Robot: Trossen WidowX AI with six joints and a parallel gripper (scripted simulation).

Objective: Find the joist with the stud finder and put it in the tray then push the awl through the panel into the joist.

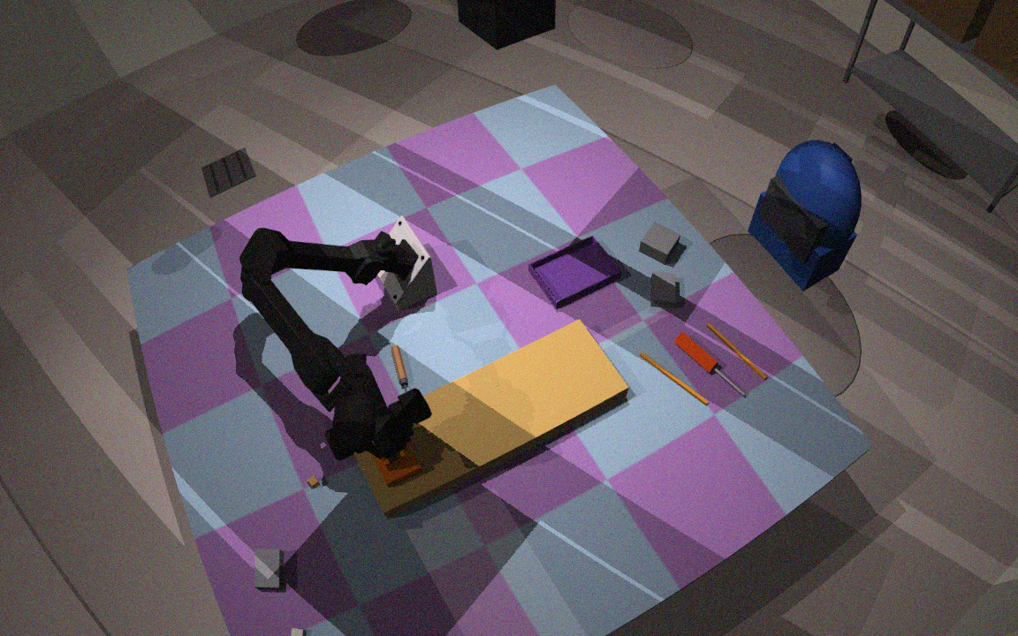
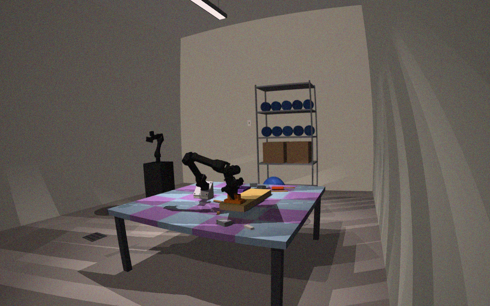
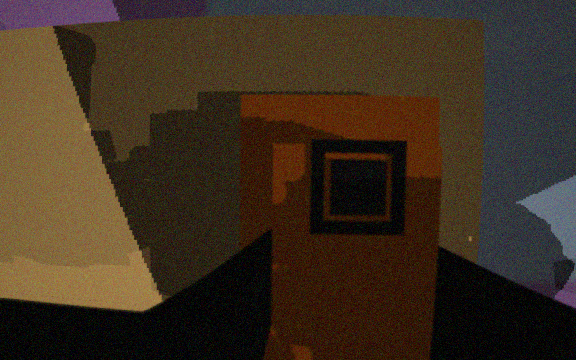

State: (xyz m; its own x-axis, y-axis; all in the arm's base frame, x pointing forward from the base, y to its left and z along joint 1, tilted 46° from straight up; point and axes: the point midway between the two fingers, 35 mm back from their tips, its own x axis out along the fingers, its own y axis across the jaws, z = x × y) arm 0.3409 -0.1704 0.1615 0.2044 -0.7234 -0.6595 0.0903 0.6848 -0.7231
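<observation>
Right now the purple tray is 540 mm to the left of my gripper tip, 160 mm behind it and 50 mm below it. Also, from my gripper tip: square indicator window (30 mm above, 20 mm ahead); small orange cube (160 mm to the right, 60 mm below, 50 mm behind); orange stud finder (20 mm above, 10 mm ahead).
</observation>
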